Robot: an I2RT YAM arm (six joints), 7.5 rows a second.
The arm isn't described. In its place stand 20 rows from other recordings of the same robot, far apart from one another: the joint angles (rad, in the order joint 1, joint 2, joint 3, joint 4, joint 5, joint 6), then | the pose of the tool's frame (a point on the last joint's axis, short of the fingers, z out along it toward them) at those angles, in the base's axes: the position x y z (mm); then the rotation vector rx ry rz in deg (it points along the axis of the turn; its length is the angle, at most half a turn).
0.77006 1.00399 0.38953 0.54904 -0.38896 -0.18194 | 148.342 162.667 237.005 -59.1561 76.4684 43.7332
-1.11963 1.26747 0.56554 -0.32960 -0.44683 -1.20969 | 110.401 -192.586 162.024 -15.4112 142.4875 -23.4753
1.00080 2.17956 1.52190 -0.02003 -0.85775 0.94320 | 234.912 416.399 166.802 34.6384 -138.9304 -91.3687
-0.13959 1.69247 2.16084 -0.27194 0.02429 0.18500 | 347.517 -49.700 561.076 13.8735 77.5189 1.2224
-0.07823 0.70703 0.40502 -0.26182 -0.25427 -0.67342 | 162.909 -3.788 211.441 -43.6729 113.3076 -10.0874
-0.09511 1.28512 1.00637 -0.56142 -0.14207 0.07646 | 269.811 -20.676 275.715 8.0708 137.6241 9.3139
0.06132 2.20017 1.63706 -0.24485 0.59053 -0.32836 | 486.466 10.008 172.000 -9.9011 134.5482 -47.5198
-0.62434 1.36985 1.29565 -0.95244 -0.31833 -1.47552 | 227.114 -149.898 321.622 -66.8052 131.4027 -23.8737
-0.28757 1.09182 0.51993 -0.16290 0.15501 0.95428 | 207.318 -67.050 192.454 80.3316 104.4936 9.4785
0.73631 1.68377 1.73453 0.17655 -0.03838 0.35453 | 294.096 268.397 472.865 -17.1986 78.7480 53.8988
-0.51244 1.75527 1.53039 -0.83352 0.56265 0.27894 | 314.625 -198.786 286.138 67.3887 132.2547 -46.9985
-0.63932 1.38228 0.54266 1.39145 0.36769 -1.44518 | 209.113 -171.419 286.723 -6.0989 74.5446 -116.3455
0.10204 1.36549 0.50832 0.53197 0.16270 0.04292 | 274.475 22.309 191.147 3.1348 108.3539 -3.1718
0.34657 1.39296 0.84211 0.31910 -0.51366 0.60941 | 290.950 123.674 272.109 -8.0929 109.8677 64.4215
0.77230 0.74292 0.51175 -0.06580 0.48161 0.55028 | 139.527 112.899 263.466 7.3140 106.3073 27.3122
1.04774 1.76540 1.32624 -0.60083 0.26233 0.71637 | 194.412 318.673 229.188 -19.2100 147.1168 18.6834
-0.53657 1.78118 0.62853 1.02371 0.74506 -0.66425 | 270.241 -188.817 159.273 28.9201 105.7601 -84.9182
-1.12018 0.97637 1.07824 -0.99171 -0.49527 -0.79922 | 91.918 -151.137 334.989 9.5654 134.2150 -19.4456
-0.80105 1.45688 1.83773 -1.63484 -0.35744 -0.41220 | 168.023 -155.469 420.552 25.2893 151.3368 8.7955
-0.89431 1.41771 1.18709 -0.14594 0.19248 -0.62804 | 203.342 -264.147 336.763 24.1591 119.9948 -65.8191
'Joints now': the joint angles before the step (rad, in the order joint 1, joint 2, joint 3, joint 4, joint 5, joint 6). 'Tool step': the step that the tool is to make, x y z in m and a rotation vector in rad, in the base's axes. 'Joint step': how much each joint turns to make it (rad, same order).
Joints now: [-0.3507, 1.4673, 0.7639, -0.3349, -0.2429, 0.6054]
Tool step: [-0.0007, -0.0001, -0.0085, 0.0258, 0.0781, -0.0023]
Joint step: [-0.0008, 0.0374, 0.0147, -0.0594, 0.0030, 0.0000]
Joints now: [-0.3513, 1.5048, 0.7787, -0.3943, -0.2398, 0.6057]
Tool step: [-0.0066, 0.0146, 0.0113, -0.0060, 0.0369, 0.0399]
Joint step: [0.0461, -0.0546, 0.0086, -0.0965, 0.0185, -0.0018]
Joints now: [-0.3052, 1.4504, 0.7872, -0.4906, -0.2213, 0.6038]
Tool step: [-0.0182, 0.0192, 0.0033, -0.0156, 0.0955, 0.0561]
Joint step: [0.0593, -0.0670, -0.0246, -0.1325, 0.0393, -0.0122]
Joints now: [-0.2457, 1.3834, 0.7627, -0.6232, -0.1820, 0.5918]
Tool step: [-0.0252, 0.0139, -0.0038, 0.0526, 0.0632, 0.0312]
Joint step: [0.0287, -0.0823, -0.0690, -0.0853, -0.0359, 0.0083]
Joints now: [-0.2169, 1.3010, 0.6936, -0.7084, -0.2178, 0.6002]
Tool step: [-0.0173, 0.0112, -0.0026, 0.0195, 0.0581, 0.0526]
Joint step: [0.0353, -0.0521, -0.0399, -0.0764, -0.0113, -0.0156]
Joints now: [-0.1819, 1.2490, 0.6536, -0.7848, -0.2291, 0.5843]
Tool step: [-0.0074, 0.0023, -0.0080, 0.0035, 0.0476, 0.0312]
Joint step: [0.0051, 0.0038, -0.0275, -0.0223, 0.0007, -0.0273]
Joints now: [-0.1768, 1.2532, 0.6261, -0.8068, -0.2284, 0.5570]
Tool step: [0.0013, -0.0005, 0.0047, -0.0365, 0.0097, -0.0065]
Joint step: [0.0058, -0.0019, 0.0201, -0.0238, 0.0390, 0.0073]
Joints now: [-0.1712, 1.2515, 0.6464, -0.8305, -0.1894, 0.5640]
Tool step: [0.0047, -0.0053, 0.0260, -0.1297, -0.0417, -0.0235]
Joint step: [-0.0005, -0.0425, 0.0787, -0.0575, 0.1228, 0.0027]
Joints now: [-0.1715, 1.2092, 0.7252, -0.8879, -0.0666, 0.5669]
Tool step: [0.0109, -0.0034, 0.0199, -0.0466, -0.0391, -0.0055]
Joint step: [-0.0004, 0.0105, 0.0829, -0.0261, 0.0394, -0.0037]
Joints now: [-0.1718, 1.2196, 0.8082, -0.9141, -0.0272, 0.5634]
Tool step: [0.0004, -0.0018, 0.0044, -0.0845, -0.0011, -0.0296]
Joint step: [0.0073, -0.0066, 0.0117, -0.0032, 0.0897, 0.0149]
